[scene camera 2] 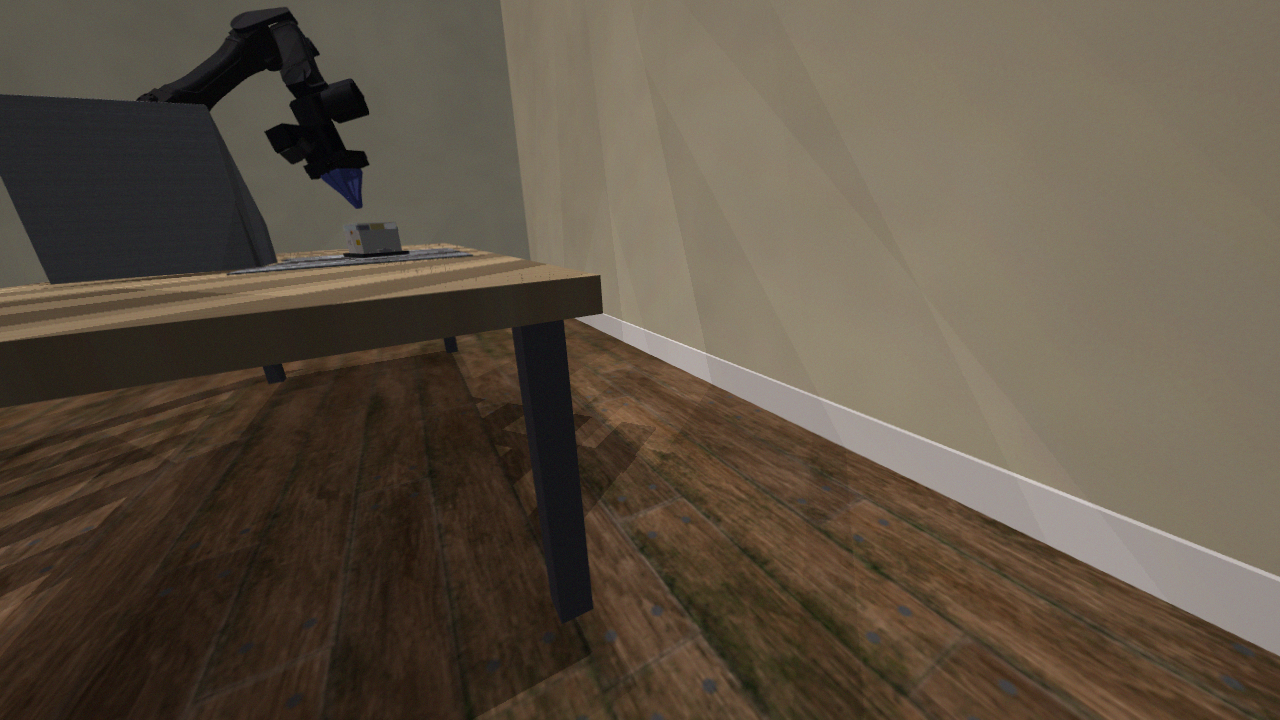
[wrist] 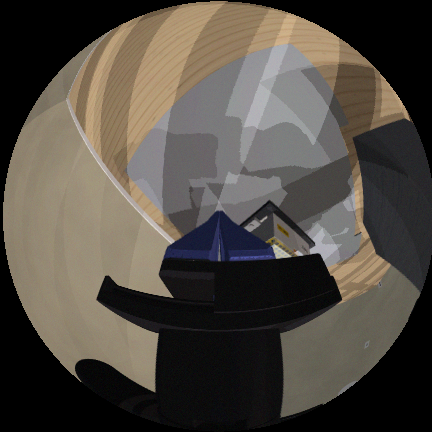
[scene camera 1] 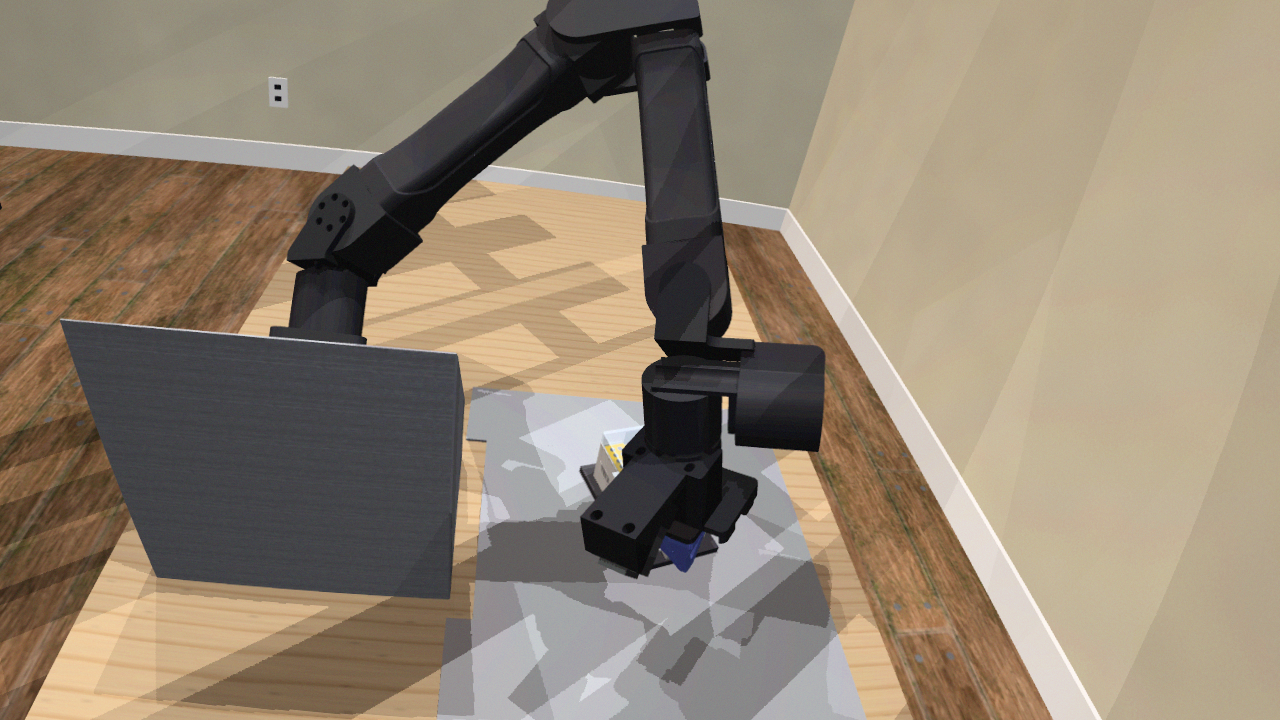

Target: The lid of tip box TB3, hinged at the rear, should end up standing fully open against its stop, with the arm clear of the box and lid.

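Seen in the pictures: gripper, between the fingertips: (scene camera 2: 359, 208) (wrist: 218, 216) (scene camera 1: 686, 566); arm's base, origin of its link: (scene camera 2: 153, 158) (scene camera 1: 321, 364).
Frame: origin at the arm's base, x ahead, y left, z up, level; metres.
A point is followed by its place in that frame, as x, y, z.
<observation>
Tip box TB3 (scene camera 1: 607, 471) {0.288, 0.028, -0.168} (scene camera 2: 381, 240) {0.347, -0.055, -0.175} (wrist: 295, 238) {0.293, 0.000, -0.184} is a small pale grey box with yellow-marked tips on a black base. It stands on the grey mat (scene camera 1: 523, 617) {0.177, -0.123, -0.210} and is largely hidden behind the arm in scene camera 1. A pale, see-through edge shows at its top there; whether it belongs to the lid, and the lid's angle, I cannot tell. My gripper (scene camera 1: 685, 564) {0.308, -0.153, -0.106} (scene camera 2: 359, 204) {0.308, -0.153, -0.106} (wrist: 218, 216) {0.308, -0.153, -0.106} has blue fingers pressed together, shut and empty. In scene camera 2 the fingertips are above the box's top, with a gap between. In the wrist view they partly cover the box.
A large dark grey panel-sided block (scene camera 1: 286, 465) {-0.024, -0.078, -0.042} (scene camera 2: 116, 188) {-0.048, -0.075, -0.060} (wrist: 392, 195) {0.115, -0.049, -0.114} stands on the wooden table (scene camera 1: 223, 644) {-0.098, -0.133, -0.213} (scene camera 2: 537, 291) {0.381, -0.849, -0.223}, left of the mat in scene camera 1. A beige wall (scene camera 1: 1074, 313) (scene camera 2: 850, 223) rises beyond the table's right side.
</observation>
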